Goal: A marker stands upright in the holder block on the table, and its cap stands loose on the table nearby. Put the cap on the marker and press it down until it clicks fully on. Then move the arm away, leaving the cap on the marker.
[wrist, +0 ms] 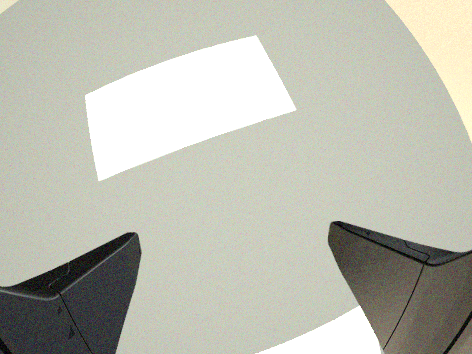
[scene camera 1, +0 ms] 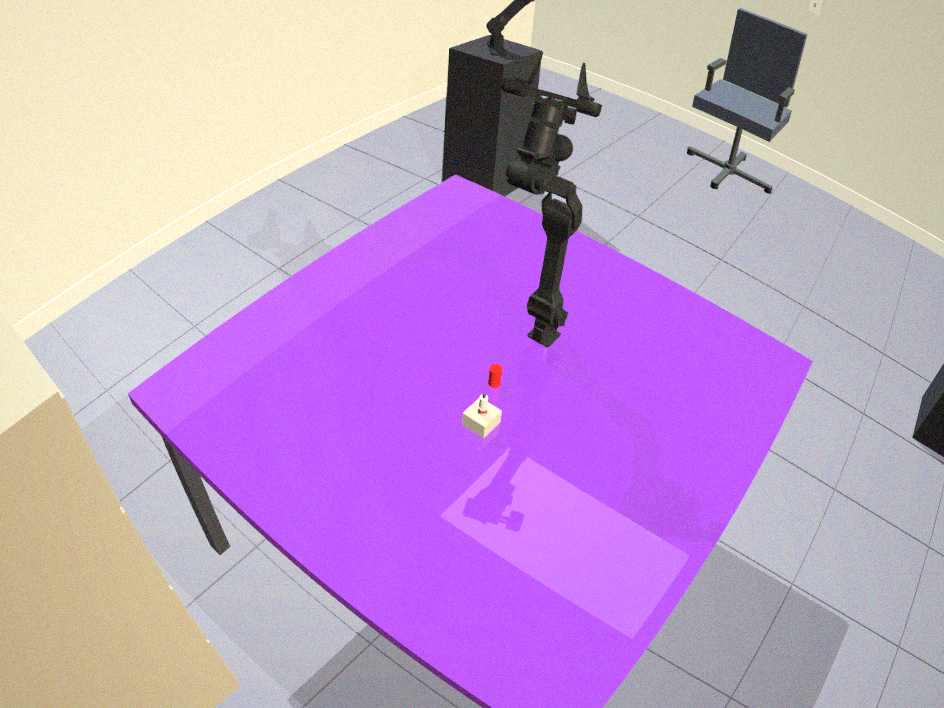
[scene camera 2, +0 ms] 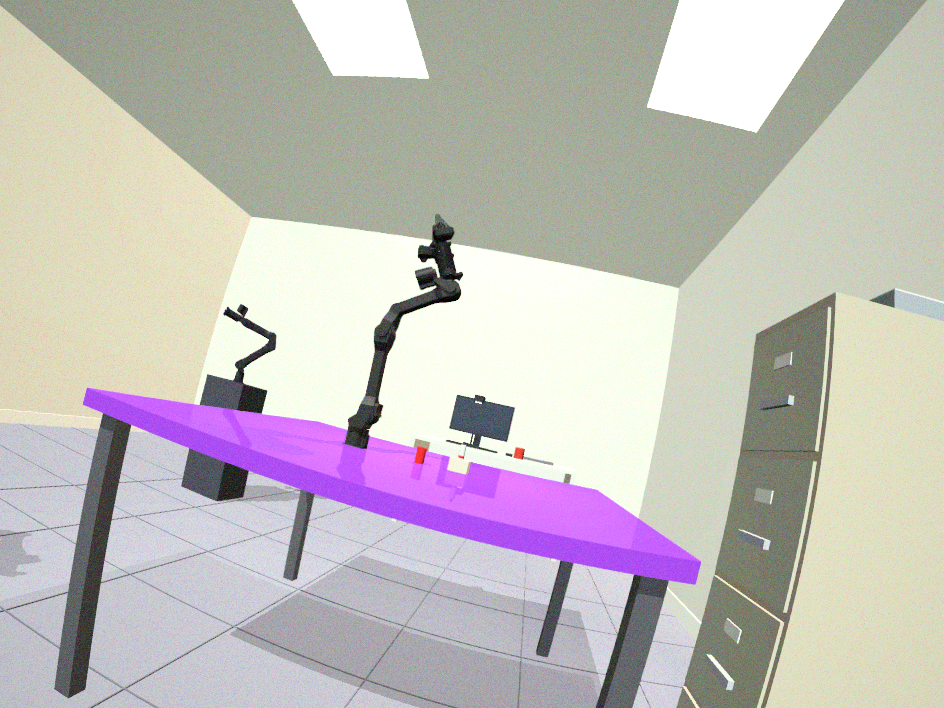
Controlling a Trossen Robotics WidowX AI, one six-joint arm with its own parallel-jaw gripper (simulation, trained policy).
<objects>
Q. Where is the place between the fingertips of my gripper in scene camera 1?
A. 562, 56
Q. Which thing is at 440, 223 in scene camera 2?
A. My gripper.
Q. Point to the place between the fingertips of my gripper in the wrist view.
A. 237, 240
</objects>
